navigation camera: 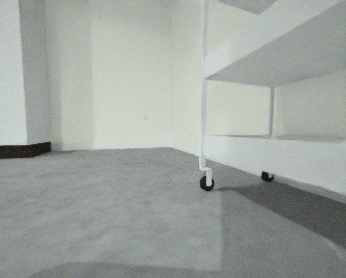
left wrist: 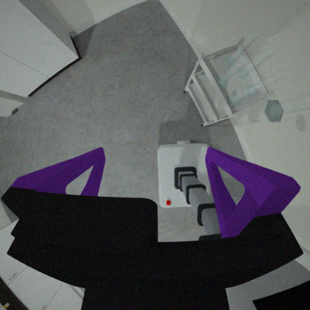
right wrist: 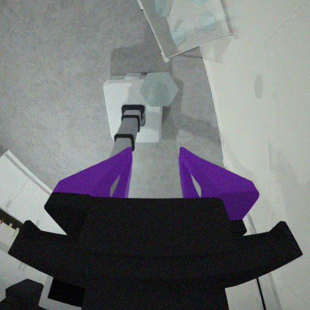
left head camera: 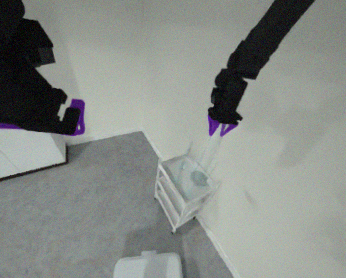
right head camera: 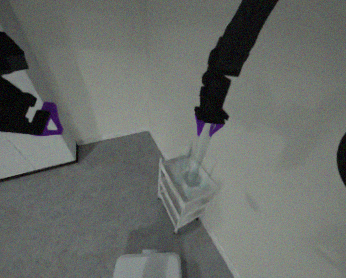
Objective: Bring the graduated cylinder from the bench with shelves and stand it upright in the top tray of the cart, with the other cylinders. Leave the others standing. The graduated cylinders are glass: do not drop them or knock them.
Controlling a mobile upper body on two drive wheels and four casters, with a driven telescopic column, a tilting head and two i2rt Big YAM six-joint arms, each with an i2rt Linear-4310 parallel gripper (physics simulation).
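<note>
My right gripper is shut on a clear graduated cylinder, near its upper end. The cylinder hangs with its hexagonal base down; the base also shows in the left wrist view and the right wrist view. In both head views the base overlaps the top tray of the white cart; its height above the tray is hard to tell. Other cylinders stand in that tray, faint and see-through. My left gripper is open and empty.
The robot's white base is below, near the cart. A wall runs close beside the cart. A white cabinet stands at the left. More white cupboards show at the lower left of the right wrist view.
</note>
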